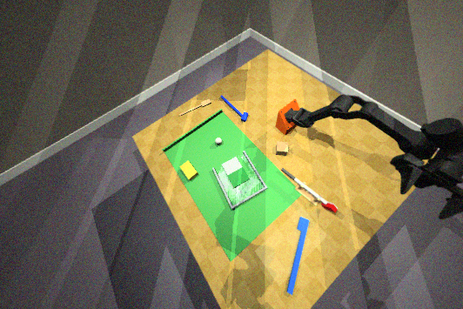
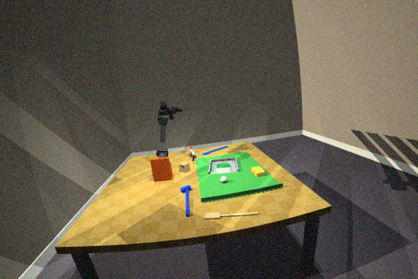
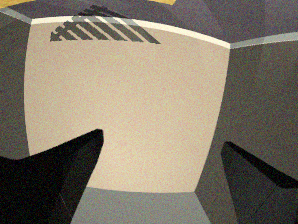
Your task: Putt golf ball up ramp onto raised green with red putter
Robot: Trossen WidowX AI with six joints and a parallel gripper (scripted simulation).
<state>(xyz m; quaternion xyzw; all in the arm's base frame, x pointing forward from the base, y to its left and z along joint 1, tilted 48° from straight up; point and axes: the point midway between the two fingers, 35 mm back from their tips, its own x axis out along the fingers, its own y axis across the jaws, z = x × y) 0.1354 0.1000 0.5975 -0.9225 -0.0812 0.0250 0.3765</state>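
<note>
The red putter is 380 mm below my gripper tip, 180 mm to the right of it and 40 mm ahead of it. Round my gripper tip: wooden rack 400 mm below, 170 mm to the right, 50 mm ahead; tan cube 420 mm to the right, 410 mm below, 30 mm behind; green mat 560 mm to the right, 440 mm below, 300 mm ahead.
</note>
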